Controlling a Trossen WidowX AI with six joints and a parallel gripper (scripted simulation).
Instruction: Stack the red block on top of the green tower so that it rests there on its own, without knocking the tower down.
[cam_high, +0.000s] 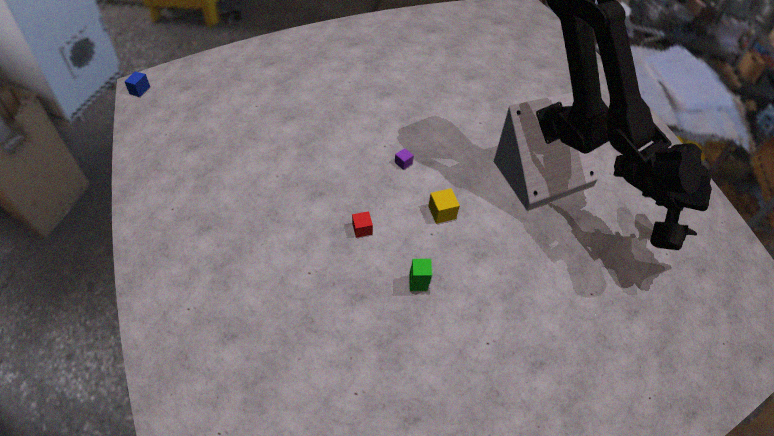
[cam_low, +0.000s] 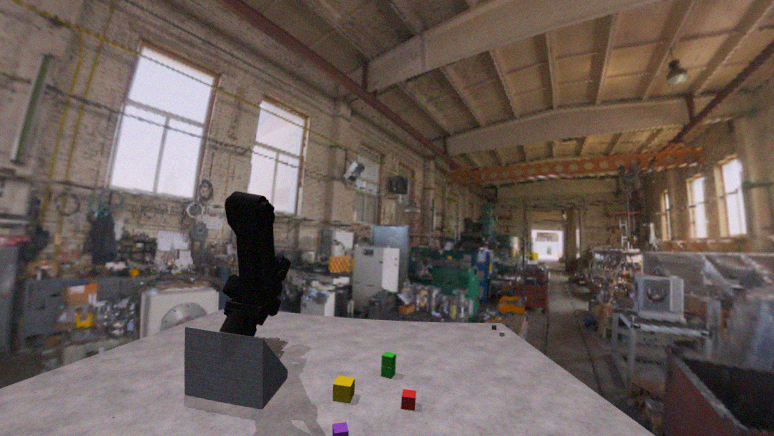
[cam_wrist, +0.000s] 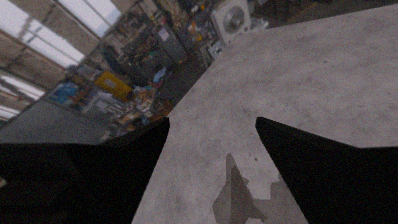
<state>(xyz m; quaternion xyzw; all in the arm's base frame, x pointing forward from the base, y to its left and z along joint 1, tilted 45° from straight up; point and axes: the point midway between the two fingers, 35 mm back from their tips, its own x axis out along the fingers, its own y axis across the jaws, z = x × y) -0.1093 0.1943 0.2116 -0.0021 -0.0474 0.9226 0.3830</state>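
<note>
Right now my gripper tip is 520 mm short of the red block, 320 mm to the left of it and 110 mm above it. The rest, counted from my gripper tip: yellow block 380 mm ahead, 290 mm to the right, 110 mm below; then blue block 950 mm to the right, 850 mm ahead, 110 mm below; then small purple block 420 mm to the right, 380 mm ahead, 110 mm below.
</note>
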